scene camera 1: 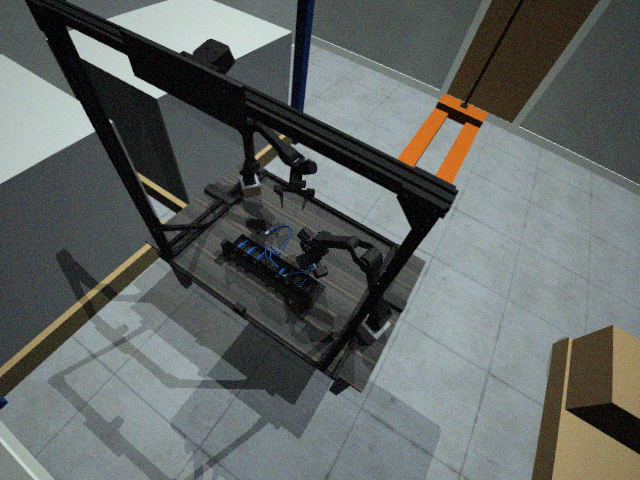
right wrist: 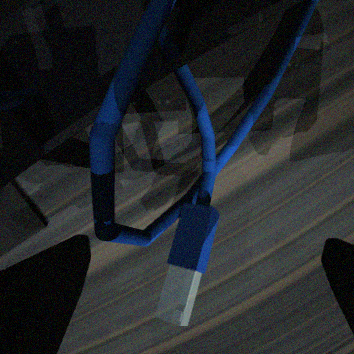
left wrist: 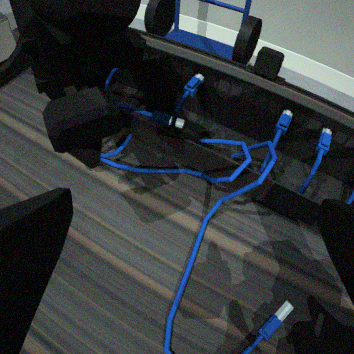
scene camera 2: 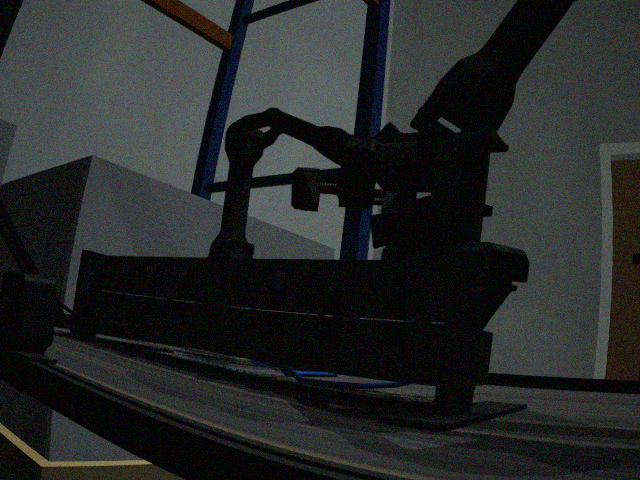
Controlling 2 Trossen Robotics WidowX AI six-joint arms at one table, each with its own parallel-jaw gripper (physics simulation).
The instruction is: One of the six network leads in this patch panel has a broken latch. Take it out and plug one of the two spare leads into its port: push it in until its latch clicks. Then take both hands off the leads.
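Where they show: left gripper, fingertip midpoint: point(scene camera 1: 292, 209) point(left wrist: 200, 206) point(scene camera 2: 348, 209); right gripper, fingertip midpoint: point(scene camera 1: 310, 265) point(right wrist: 209, 250); left arm's base, link origin: point(scene camera 1: 249, 180); right arm's base, link origin: point(scene camera 1: 375, 322).
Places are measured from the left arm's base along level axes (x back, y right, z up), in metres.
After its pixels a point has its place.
Observation:
The patch panel point(scene camera 1: 225, 251) {x -0.393, y 0.223, z -0.025 m} point(scene camera 2: 258, 289) {x -0.596, y 0.048, z 0.012 m} is a long dark strip. Upright blue leads point(left wrist: 192, 86) {x -0.591, y 0.013, z 0.024 m} point(left wrist: 284, 121) {x -0.495, y 0.085, z 0.026 m} point(left wrist: 325, 141) {x -0.451, y 0.115, z 0.026 m} stand along it in the left wrist view. Another lead's plug point(left wrist: 167, 120) {x -0.593, y -0.019, z -0.026 m} lies sideways in front of it. One loose lead's plug point(left wrist: 272, 326) {x -0.315, y -0.023, z -0.056 m} point(scene camera 1: 267, 232) {x -0.322, y -0.004, z -0.060 m} lies on the table away from the panel. Another blue plug with a clear tip point(right wrist: 189, 260) {x -0.597, y -0.141, z -0.023 m} lies between the spread fingers of my right gripper point(right wrist: 209, 250) {x -0.591, y -0.134, z -0.018 m}, untouched by them; my right gripper is open. My left gripper point(left wrist: 200, 206) {x -0.380, y -0.105, z 0.158 m} point(scene camera 1: 292, 207) {x -0.380, y -0.105, z 0.158 m} is open and empty, above the table. The broken latch cannot be made out.
Black frame posts and a crossbar point(scene camera 1: 330, 131) {x -0.876, y 0.066, z 0.966 m} surround the table point(scene camera 1: 248, 211) {x -0.154, y 0.050, z -0.069 m}. Blue cables loop between the panel and the loose plugs. My right arm point(scene camera 1: 338, 240) {x -0.703, y -0.155, z 0.340 m} hangs over the panel's right end and hides part of it in the left wrist view. Shadows darken the panel.

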